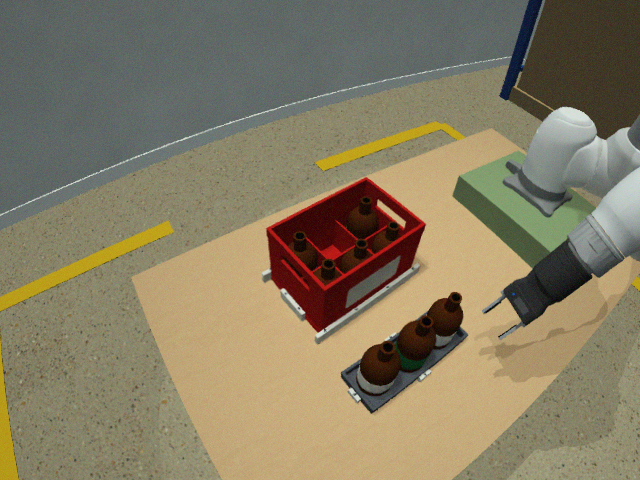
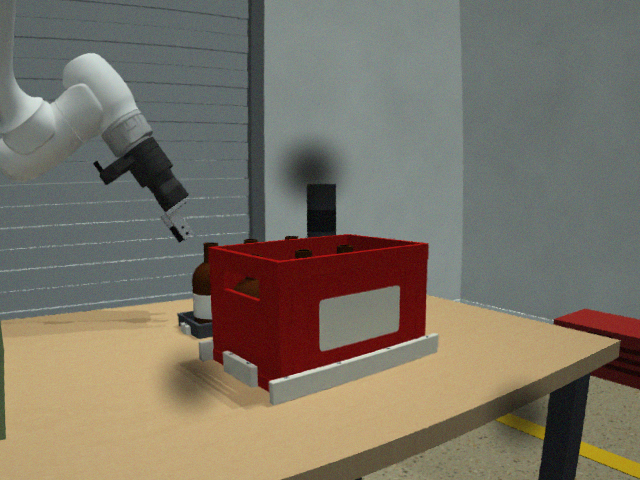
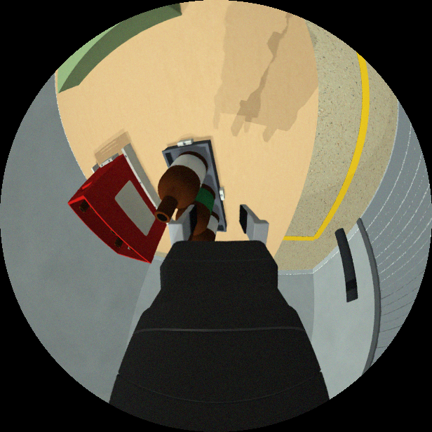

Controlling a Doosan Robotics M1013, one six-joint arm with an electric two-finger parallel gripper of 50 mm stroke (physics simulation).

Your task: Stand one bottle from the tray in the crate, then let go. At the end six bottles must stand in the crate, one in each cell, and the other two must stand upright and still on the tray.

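Places are measured from the arm's base along level axes (x left, y ahead, z down), in metres.
Pixels of known places: gripper, between the fingertips: (image 1: 492, 324) (image 2: 186, 238); arm's base, origin of its link: (image 1: 537, 190).
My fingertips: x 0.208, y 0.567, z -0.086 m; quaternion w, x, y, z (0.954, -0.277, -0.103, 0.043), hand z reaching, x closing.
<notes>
Ahead of a thing's pixels: the offset from my fingertips to its top centre. "*": to the spot under its first point. Level surfaces: height alone.
The red crate {dx -0.334, dy +0.086, dz -0.013 m} (image 1: 336, 307) (image 2: 299, 281) (image 3: 106, 192) stands upright on the table. Brown bottles {dx -0.384, dy -0.003, dz -0.001 m} (image 1: 363, 222) {dx -0.374, dy +0.177, dz -0.001 m} (image 1: 301, 255) stand in several of its cells; one cell floor {* dx -0.405, dy +0.069, dz +0.154 m} (image 1: 330, 252), in the far row between two bottles, shows bare. The dark tray {dx -0.085, dy +0.100, dz +0.136 m} (image 1: 371, 403) (image 2: 197, 327) (image 3: 215, 162) holds three upright bottles in a row: a white-labelled one {dx -0.086, dy +0.188, dz +0.002 m} (image 1: 378, 367) at one end, a green-labelled one {dx -0.084, dy +0.099, dz +0.002 m} (image 1: 415, 345) in the middle and another white-labelled one {dx -0.087, dy +0.015, dz +0.002 m} (image 1: 445, 316) (image 2: 202, 279) (image 3: 181, 185) at the robot's end. My gripper (image 1: 492, 324) (image 2: 184, 236) (image 3: 217, 213) is open and empty, tilted, beyond that end and above bottle-top height.
White rails (image 1: 356, 313) (image 2: 356, 366) border the crate's base. Small white clips {dx -0.030, dy +0.099, dz +0.147 m} (image 1: 424, 375) (image 3: 185, 143) sit against the tray. The green robot base block (image 1: 496, 217) (image 3: 115, 42) stands on the table {dz +0.162 m} (image 1: 248, 361) (image 2: 93, 387). The crate walls rise close beside the tray.
</notes>
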